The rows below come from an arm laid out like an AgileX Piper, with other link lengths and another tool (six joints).
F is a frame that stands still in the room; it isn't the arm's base.
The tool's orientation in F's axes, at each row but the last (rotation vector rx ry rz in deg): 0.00 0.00 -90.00; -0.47 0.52 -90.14; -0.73 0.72 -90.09; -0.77 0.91 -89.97; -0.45 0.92 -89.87; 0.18 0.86 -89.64; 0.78 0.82 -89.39; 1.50 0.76 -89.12; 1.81 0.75 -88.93; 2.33 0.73 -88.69
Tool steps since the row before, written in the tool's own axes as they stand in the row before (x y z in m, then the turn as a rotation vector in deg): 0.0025 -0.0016 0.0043 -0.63 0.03 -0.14; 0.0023 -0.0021 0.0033 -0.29 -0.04 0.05; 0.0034 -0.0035 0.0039 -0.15 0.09 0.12; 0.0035 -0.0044 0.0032 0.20 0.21 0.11; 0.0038 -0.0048 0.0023 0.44 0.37 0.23; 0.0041 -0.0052 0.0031 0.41 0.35 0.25; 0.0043 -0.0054 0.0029 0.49 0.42 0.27; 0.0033 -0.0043 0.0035 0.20 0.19 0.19; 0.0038 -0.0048 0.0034 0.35 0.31 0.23; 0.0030 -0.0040 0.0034 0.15 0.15 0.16
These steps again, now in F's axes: -0.0016 -0.0025 0.0043 0.03 0.63 -0.14; -0.0021 -0.0023 0.0033 -0.04 0.29 0.05; -0.0034 -0.0034 0.0040 0.09 0.15 0.12; -0.0043 -0.0035 0.0033 0.21 -0.20 0.11; -0.0048 -0.0038 0.0024 0.37 -0.44 0.22; -0.0052 -0.0042 0.0031 0.35 -0.41 0.24; -0.0054 -0.0044 0.0028 0.43 -0.49 0.26; -0.0043 -0.0035 0.0034 0.19 -0.20 0.19; -0.0048 -0.0040 0.0032 0.31 -0.35 0.22; -0.0040 -0.0032 0.0032 0.15 -0.15 0.16
